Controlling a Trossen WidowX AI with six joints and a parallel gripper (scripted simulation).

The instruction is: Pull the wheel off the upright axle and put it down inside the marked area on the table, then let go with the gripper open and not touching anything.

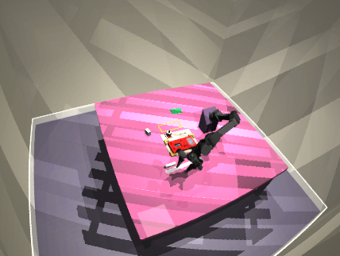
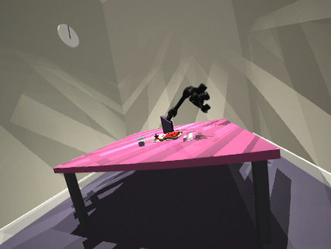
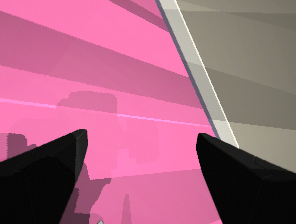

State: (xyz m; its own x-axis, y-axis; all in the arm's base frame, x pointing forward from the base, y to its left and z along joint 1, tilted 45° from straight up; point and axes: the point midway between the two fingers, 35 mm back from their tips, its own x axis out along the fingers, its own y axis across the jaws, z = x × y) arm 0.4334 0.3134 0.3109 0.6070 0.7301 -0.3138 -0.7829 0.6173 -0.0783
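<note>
The small wheel is 440 mm to the right of my gripper tip, 150 mm below it and 90 mm behind it. From my gripper tip the other things lie so: grey block 500 mm to the right, 160 mm below, 60 mm ahead; then green patch 730 mm to the right, 250 mm behind, 180 mm below.
</note>
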